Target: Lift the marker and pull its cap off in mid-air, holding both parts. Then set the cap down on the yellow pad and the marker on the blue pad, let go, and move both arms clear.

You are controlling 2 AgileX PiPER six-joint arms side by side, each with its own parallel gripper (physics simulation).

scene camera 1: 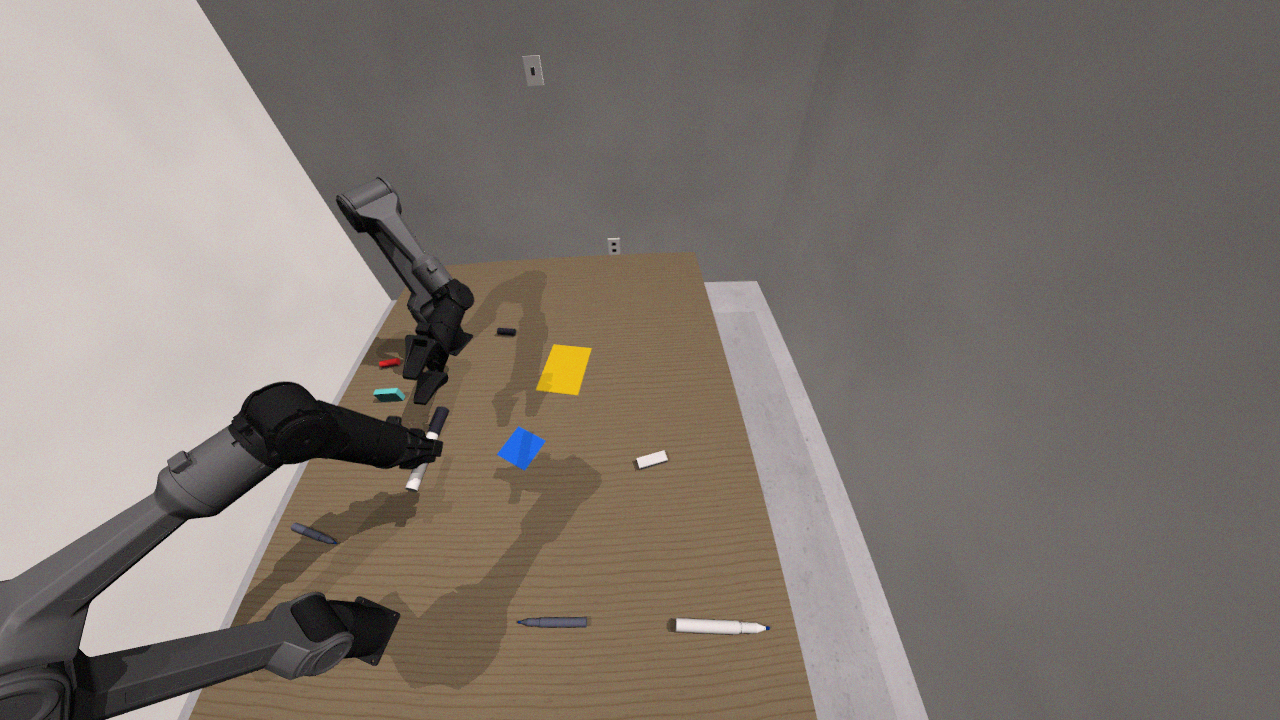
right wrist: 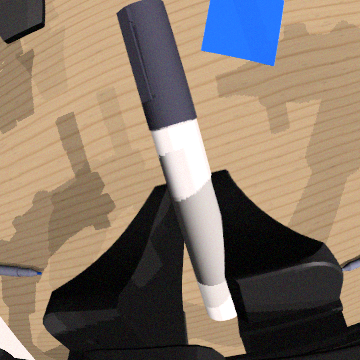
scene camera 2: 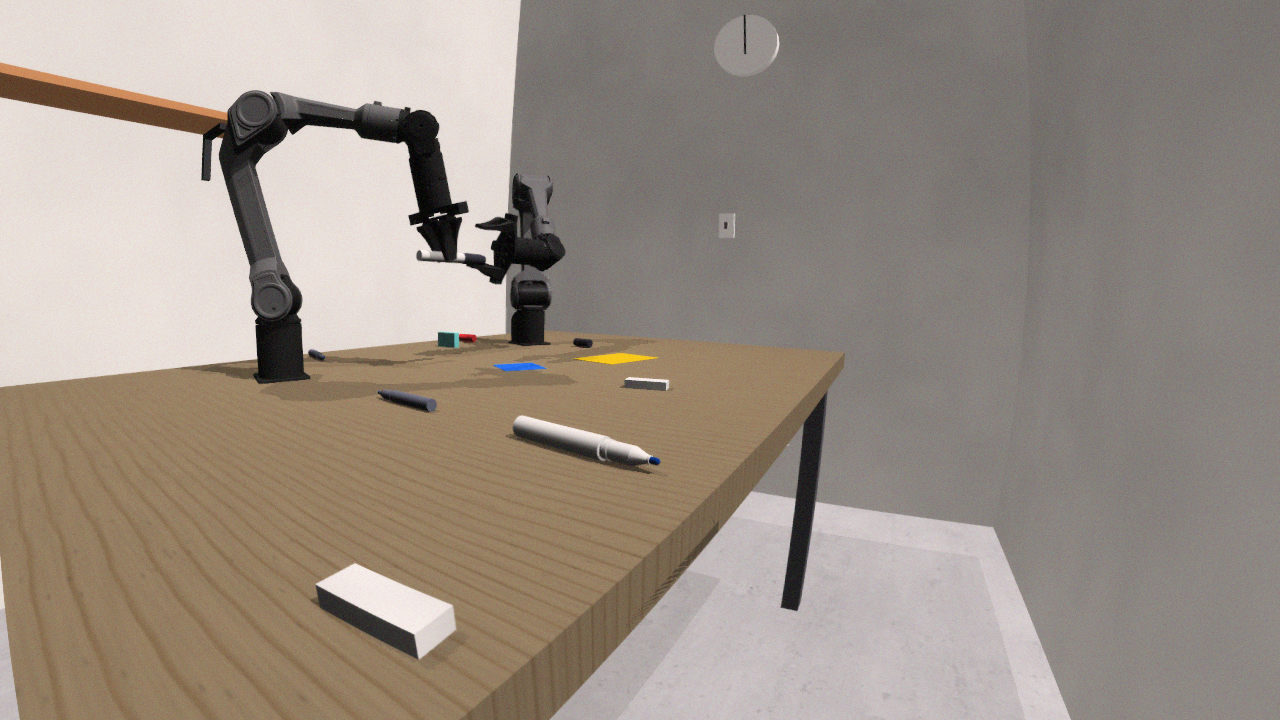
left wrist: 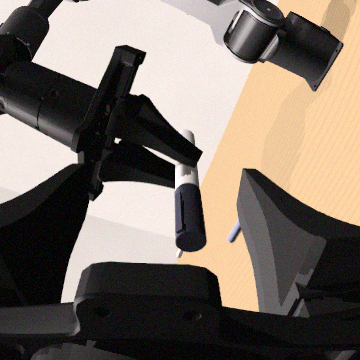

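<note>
White marker point(right wrist: 180, 150). White marker point(scene camera 1: 732, 627). My left gripper point(scene camera 1: 414, 391), point(scene camera 2: 474, 245), point(left wrist: 162, 184). My right gripper point(scene camera 2: 447, 260), point(scene camera 1: 427, 454), point(right wrist: 195, 196), point(left wrist: 192, 171).
</note>
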